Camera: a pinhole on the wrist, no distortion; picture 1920 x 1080 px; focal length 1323.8 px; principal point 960.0 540.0 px. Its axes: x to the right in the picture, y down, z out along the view. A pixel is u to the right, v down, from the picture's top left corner.
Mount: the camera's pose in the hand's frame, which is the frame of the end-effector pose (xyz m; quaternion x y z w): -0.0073 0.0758 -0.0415 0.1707 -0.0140 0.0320 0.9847
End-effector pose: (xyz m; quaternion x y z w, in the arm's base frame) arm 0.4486 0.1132 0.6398 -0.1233 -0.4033 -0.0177 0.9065
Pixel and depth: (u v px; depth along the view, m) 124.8 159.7 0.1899
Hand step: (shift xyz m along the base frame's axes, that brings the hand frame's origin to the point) -0.1744 -0.0263 -0.0095
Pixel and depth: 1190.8 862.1 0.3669
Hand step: -0.2093 0.1215 0.2410
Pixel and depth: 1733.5 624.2 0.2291
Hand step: -0.0494 0.0714 0.2038
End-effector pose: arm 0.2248 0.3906 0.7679 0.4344 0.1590 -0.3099 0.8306
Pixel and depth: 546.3 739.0 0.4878
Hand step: -0.1515 -0.3053 0.3238
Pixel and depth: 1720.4 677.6 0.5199
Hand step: 0.1879 -0.5100 0.1052
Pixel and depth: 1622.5 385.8 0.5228
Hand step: 0.0934 -0.5163 0.0302
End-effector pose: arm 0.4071 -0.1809 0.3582 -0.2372 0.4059 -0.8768 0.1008
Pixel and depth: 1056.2 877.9 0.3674
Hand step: 0.1611 -0.2532 0.1586
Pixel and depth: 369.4 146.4 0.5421
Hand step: 0.4200 -0.0010 0.3508
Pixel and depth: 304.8 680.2 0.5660
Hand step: 0.5107 -0.1728 0.2359
